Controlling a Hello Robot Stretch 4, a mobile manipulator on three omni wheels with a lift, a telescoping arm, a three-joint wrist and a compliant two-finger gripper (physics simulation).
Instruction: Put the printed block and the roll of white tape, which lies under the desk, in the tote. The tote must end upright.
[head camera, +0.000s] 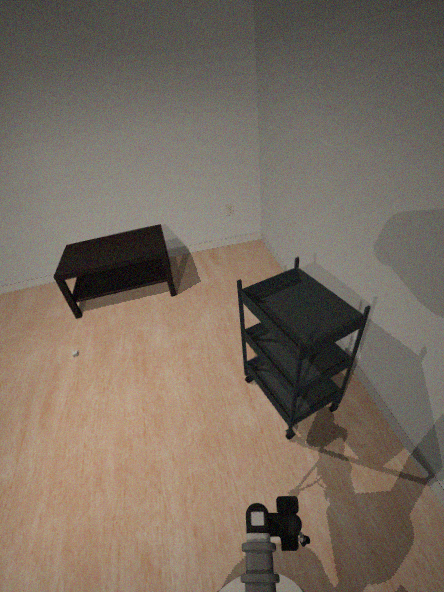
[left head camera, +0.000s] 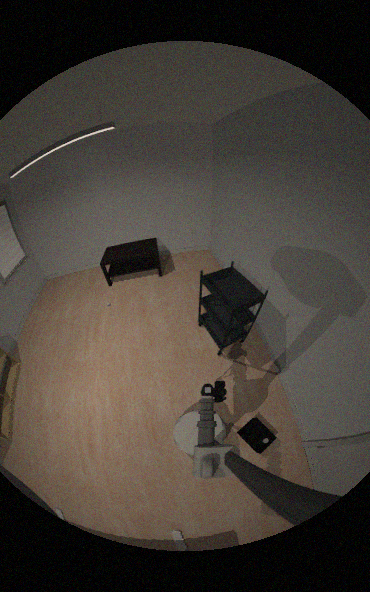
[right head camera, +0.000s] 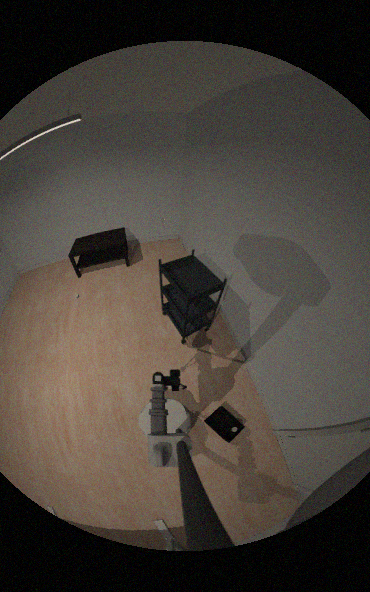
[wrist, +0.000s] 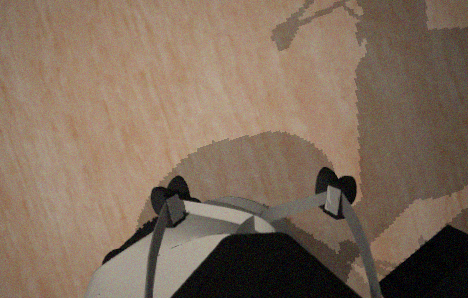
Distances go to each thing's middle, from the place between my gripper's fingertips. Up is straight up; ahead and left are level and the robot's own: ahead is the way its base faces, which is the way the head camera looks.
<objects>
My gripper is now 35 cm past the black tote (left head camera: 253, 432), 42 cm to the left of it and 27 cm above it.
</objects>
